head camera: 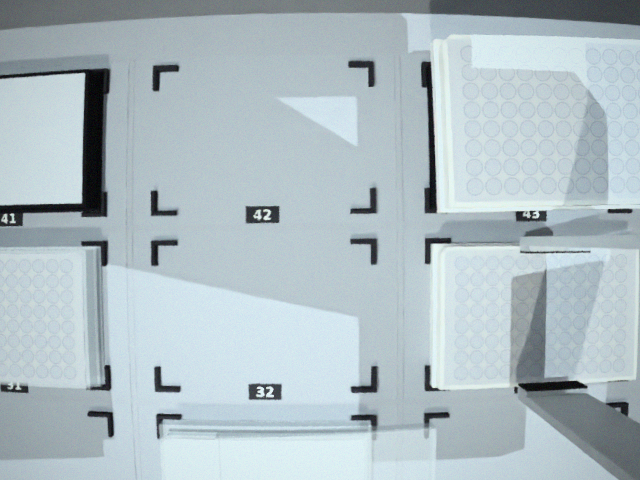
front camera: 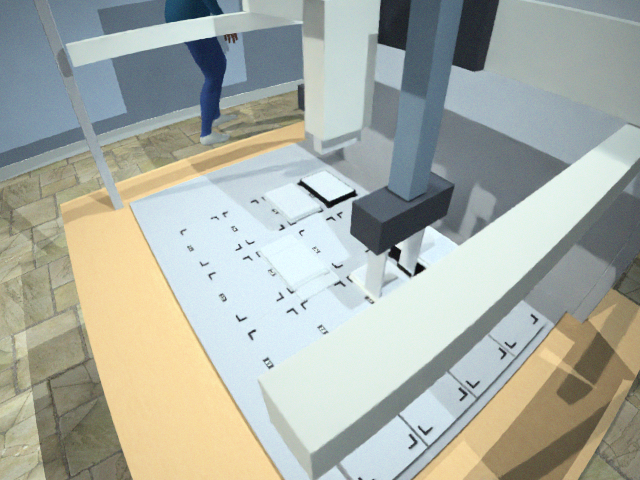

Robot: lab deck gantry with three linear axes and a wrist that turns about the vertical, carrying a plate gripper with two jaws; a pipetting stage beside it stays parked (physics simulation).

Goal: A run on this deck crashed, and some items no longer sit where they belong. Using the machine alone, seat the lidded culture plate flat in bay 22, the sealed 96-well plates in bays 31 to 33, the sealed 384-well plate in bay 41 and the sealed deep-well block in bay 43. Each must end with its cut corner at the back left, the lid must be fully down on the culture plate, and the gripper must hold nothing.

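Frame: origin at the robot's base, x ahead, y left, z up, level; millimetres.
Where they show: gripper, between the fingertips: (head camera: pixel 549 317) (front camera: pixel 389 280); robot's base, origin of its link: (front camera: pixel 181 232).
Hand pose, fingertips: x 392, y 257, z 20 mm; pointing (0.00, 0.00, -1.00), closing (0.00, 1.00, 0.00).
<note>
Things, the pixels of their top centre, and the offset from my fingertips. "*": a spot on its surface instead.
- white plate with round wells, centre of its top: (head camera: pixel 573 118) (front camera: pixel 426 241) dx -9, dy +102, dz +37 mm
- black block, a spot on its surface: (head camera: pixel 431 170) (front camera: pixel 396 248) * dx -64, dy +86, dz -16 mm
- black-edged 384-well plate, centre of its top: (front camera: pixel 326 184) dx -328, dy +107, dz -6 mm
- culture plate, centre of its top: (front camera: pixel 302 265) dx -126, dy -107, dz +2 mm
- bay 42 label, a spot on its surface: (head camera: pixel 262 214) * dx -164, dy +61, dz -20 mm
- bay 32 label, a spot on its surface: (head camera: pixel 264 391) * dx -164, dy -46, dz -20 mm
My gripper (front camera: pixel 394 283) (head camera: pixel 553 317) has its jaws at the front and back edges of a sealed 96-well plate (front camera: pixel 395 274) (head camera: pixel 485 315) at bay 33, and looks shut on it. At bay 43 a white plate with round wells (front camera: pixel 438 248) (head camera: pixel 522 124) sits slightly askew on top of a black block (front camera: pixel 395 253) (head camera: pixel 431 170). The black-edged 384-well plate (front camera: pixel 328 184) (head camera: pixel 41 139) is at bay 41. Another sealed 96-well plate (front camera: pixel 292 201) (head camera: pixel 38 315) is at bay 31. The culture plate (front camera: pixel 293 257) (head camera: pixel 268 454) is at bay 22; its clear lid (front camera: pixel 320 285) (head camera: pixel 405 446) juts out to the right. Cut corners are unclear.
The bay 42 label (head camera: pixel 262 214) and the bay 32 label (head camera: pixel 264 391) show between marked corners. The pale pipetting stage (front camera: pixel 336 77) hangs behind the plates. A large pale beam (front camera: pixel 439 310) crosses the front view and hides part of the deck. A person (front camera: pixel 209 77) stands beyond the deck.
</note>
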